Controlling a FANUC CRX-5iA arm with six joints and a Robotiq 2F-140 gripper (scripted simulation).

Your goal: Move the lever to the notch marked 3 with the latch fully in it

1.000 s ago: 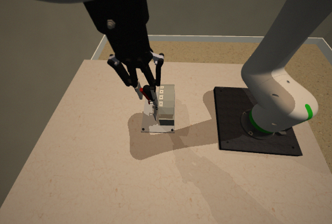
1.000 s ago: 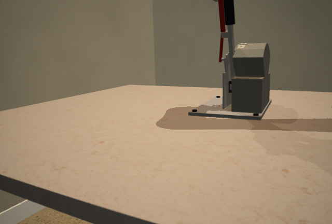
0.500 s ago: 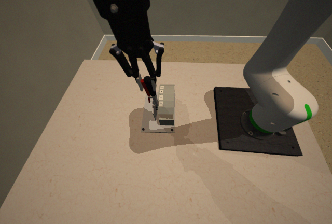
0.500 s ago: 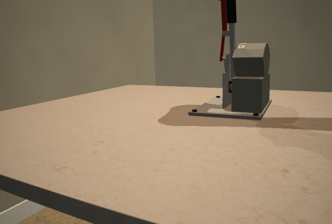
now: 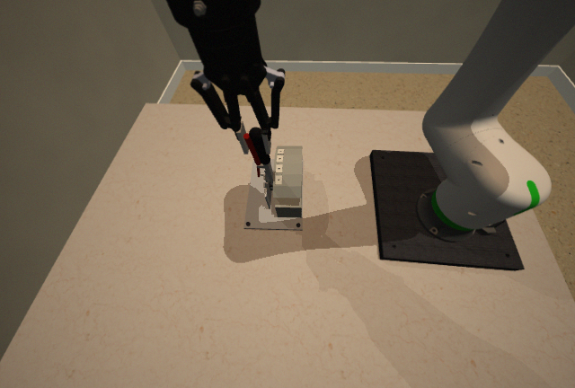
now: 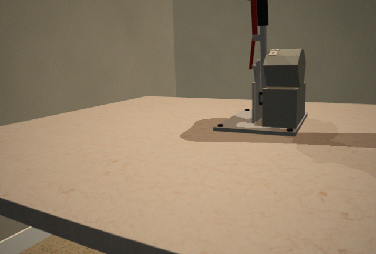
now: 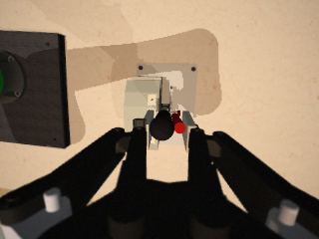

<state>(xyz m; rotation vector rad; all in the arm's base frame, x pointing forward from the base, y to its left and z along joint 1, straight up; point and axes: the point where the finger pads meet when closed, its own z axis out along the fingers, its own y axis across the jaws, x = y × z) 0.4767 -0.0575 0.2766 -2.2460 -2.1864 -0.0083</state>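
Now: the red bar 2 cm ahead of my hand, 1 cm to the right of it and 11 cm below it.
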